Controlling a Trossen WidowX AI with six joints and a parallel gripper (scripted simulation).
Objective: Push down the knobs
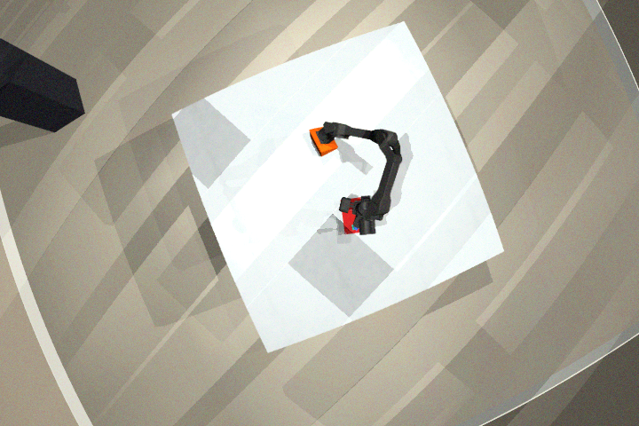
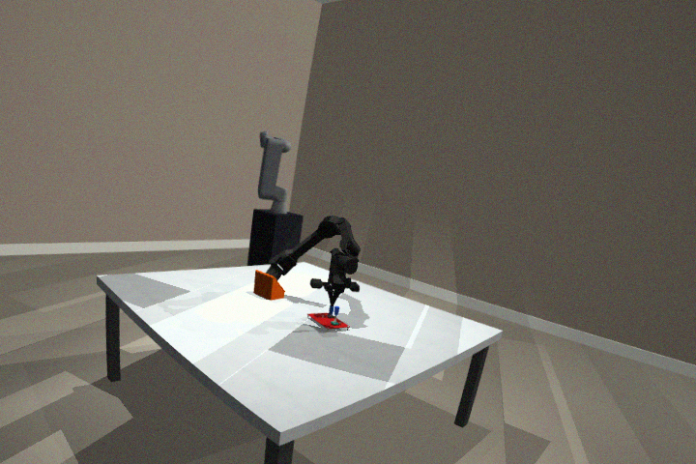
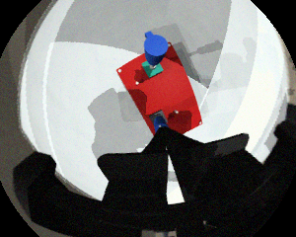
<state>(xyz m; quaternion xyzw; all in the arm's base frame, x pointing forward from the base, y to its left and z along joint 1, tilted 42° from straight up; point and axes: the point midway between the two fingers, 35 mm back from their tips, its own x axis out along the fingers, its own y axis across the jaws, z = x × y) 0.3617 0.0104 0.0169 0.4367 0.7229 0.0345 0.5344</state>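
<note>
Now: gripper tip 70 mm short of the green potentiometer, 50 mm to the left of it and 10 mm above it.
</note>
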